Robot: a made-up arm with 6 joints.
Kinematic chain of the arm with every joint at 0, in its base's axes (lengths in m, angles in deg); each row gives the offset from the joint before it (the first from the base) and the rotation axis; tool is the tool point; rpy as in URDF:
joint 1: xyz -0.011 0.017 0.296 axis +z
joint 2: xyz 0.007 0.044 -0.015 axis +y
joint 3: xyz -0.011 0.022 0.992 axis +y
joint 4: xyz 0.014 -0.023 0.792 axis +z
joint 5: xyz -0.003 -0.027 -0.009 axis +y
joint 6: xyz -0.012 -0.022 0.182 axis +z
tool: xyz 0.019 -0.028 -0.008 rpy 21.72 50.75 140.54
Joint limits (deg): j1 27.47..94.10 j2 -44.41..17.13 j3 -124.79..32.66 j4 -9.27..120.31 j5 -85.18..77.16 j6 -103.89..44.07
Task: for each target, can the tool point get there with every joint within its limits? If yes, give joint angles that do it. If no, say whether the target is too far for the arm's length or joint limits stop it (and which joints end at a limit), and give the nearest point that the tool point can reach.
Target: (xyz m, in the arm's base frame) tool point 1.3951 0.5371 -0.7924
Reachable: no: joint limits stop it (at a limit: joint 1, joint 2, joint 3) | nearest point 0.1311 -0.7164 0.1266 | short by 2.003 m
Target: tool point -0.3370 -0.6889 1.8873
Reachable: yes | joints 64.63 -2.50 -52.61 88.30 -18.48 6.22
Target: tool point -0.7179 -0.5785 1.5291
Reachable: yes | joints 44.82 -0.36 -81.23 60.10 39.15 -72.06
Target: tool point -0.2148 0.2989 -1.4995
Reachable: no: joint limits stop it (at a limit: joint 1, joint 2, joint 3, joint 4, joint 6) | nearest point -0.6910 -0.3356 0.0519 | short by 1.742 m
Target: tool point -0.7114 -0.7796 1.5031
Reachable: yes | joints 54.78 -7.57 -71.83 106.19 13.75 17.07
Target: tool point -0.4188 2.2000 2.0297
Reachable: no: too far | nearest point -0.1540 1.0909 1.7768 | short by 1.168 m
